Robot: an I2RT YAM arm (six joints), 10 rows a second.
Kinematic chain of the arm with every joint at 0, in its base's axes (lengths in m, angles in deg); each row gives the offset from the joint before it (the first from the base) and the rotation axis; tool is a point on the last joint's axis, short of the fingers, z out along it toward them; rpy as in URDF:
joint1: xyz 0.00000 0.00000 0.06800 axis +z
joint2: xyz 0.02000 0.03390 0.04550 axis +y
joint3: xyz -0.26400 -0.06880 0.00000 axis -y
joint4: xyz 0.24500 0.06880 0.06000 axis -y
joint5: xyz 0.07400 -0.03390 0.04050 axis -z
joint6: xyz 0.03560 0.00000 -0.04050 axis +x
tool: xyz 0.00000 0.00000 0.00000 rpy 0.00 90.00 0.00
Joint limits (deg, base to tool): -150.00..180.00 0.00..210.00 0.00..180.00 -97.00..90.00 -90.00..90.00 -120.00..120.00
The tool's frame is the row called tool.
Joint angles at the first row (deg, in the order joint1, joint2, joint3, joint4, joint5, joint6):
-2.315, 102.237, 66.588, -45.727, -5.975, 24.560
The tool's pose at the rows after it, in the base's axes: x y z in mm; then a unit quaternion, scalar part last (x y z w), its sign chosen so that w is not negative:
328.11, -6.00, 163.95, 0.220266, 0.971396, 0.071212, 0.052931
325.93, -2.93, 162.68, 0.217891, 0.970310, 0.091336, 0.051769
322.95, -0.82, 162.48, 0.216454, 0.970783, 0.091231, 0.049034
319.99, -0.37, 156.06, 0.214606, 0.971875, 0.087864, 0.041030
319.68, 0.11, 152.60, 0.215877, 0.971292, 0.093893, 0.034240
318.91, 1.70, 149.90, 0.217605, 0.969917, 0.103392, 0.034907
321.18, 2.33, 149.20, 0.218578, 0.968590, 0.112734, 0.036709
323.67, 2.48, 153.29, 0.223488, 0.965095, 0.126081, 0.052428
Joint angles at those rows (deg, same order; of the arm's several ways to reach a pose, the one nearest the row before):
-1.788, 103.428, 66.821, -45.837, -6.844, 24.216
-1.506, 102.972, 65.861, -44.963, -9.109, 24.439
-1.147, 102.480, 65.213, -45.076, -9.124, 24.604
-1.056, 102.822, 64.105, -44.620, -8.935, 24.369
-1.062, 103.316, 63.870, -44.501, -9.763, 24.517
-0.891, 103.307, 63.128, -43.403, -10.784, 25.005
-0.881, 103.678, 63.367, -42.809, -11.781, 25.263
-0.964, 103.020, 63.385, -41.286, -12.859, 26.138

